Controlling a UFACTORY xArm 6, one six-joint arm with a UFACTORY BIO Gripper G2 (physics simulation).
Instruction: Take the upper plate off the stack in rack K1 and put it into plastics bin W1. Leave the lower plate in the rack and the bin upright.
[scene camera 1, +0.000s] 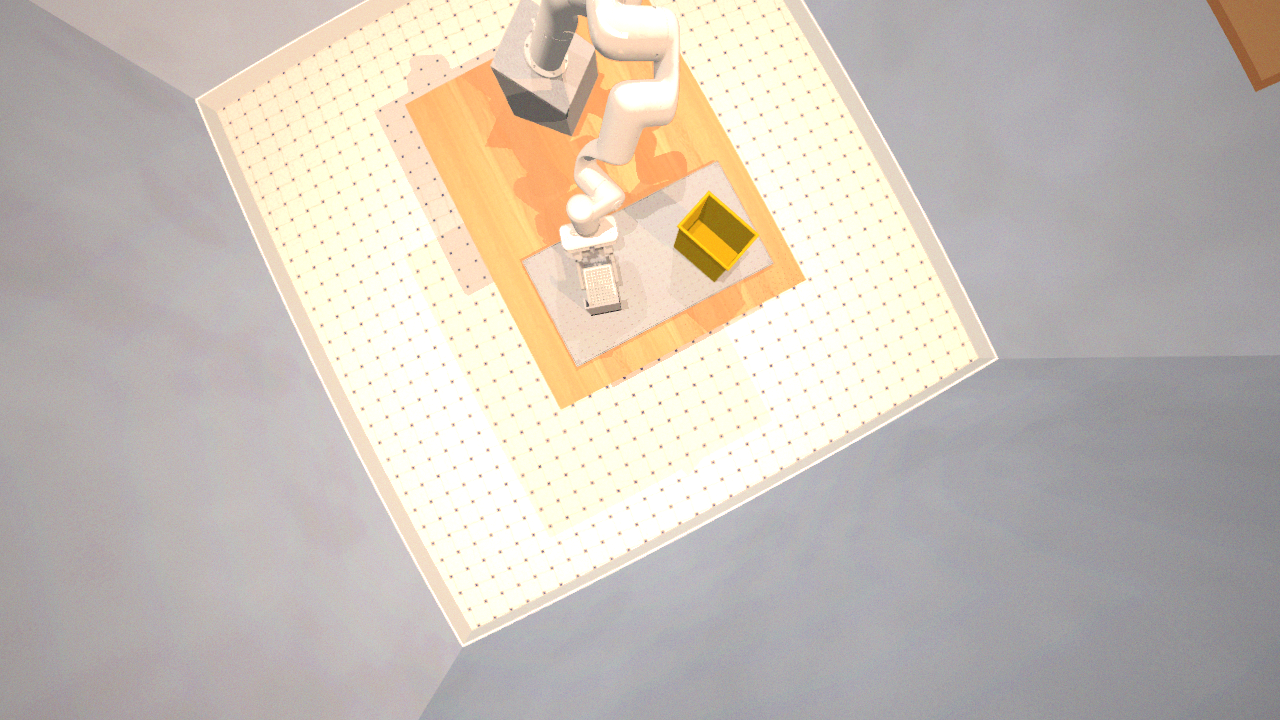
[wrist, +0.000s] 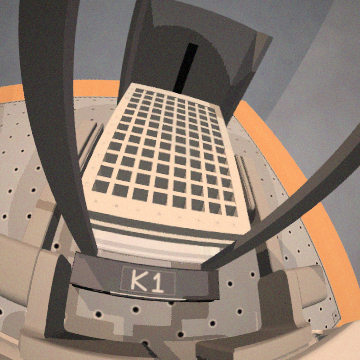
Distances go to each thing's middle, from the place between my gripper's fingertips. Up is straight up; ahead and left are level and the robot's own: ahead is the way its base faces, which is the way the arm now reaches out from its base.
The cream gridded plate (scene camera 1: 600, 285) lies right at my hand. Round my hand: yellow plastics bin W1 (scene camera 1: 712, 237) (35 cm to the left, 3 cm above, 1 cm behind).
